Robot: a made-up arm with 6 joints. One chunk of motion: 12 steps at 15 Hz.
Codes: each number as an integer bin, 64 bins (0 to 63) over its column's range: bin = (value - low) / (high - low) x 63, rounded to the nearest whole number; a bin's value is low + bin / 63 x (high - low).
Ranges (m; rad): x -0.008..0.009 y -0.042..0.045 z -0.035..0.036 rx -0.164..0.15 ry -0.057..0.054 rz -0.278..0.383
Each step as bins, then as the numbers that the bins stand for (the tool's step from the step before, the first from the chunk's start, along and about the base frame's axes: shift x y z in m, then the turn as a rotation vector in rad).
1 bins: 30 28 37 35 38 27
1 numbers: 0.00010 -0.00333 0.00670 0.01044 0.00995 0.00529
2 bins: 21 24 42 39 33 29
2 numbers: -0.00233 -0.00886 0.01233 0.03038 0.00114 0.02627
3 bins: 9 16 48 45 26 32
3 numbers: -0.00557 -0.01990 0.01910 0.06029 -0.01119 0.05775
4 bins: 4 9 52 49 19 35
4 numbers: -0.00692 -0.02957 0.02360 0.08022 -0.02352 0.08922
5 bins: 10 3 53 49 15 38
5 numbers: -0.00530 -0.03786 0.02473 0.08022 -0.03057 0.12070
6 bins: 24 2 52 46 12 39
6 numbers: -0.00152 -0.03924 0.02360 0.06527 -0.03586 0.13119
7 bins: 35 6 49 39 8 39
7 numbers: 0.00144 -0.03371 0.02022 0.03038 -0.04290 0.13119
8 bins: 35 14 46 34 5 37
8 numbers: 0.00144 -0.02267 0.01684 0.00546 -0.04819 0.11021
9 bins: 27 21 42 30 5 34
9 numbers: -0.00071 -0.01300 0.01233 -0.01448 -0.04819 0.07873
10 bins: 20 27 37 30 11 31
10 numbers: -0.00260 -0.00471 0.00670 -0.01448 -0.03762 0.04725
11 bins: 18 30 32 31 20 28
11 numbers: -0.00314 -0.00057 0.00106 -0.00949 -0.02176 0.01578
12 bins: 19 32 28 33 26 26
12 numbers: -0.00287 0.00219 -0.00344 0.00048 -0.01119 -0.00521
